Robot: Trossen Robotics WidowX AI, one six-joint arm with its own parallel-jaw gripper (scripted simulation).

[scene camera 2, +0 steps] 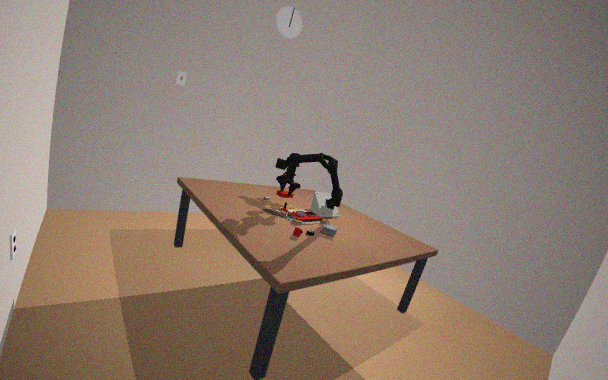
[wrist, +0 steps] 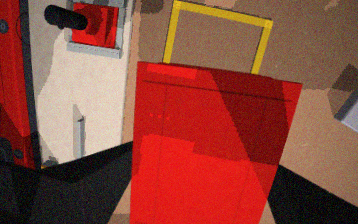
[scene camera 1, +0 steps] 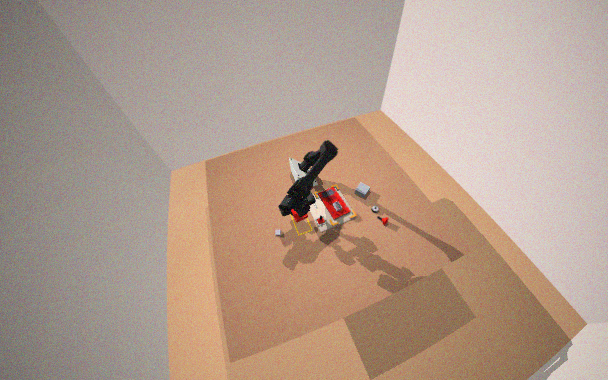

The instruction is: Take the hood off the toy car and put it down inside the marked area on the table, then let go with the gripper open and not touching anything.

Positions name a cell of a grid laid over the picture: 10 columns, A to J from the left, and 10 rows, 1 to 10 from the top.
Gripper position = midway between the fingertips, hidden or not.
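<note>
My gripper (wrist: F8) is holding a red hood (wrist: F7).
</note>
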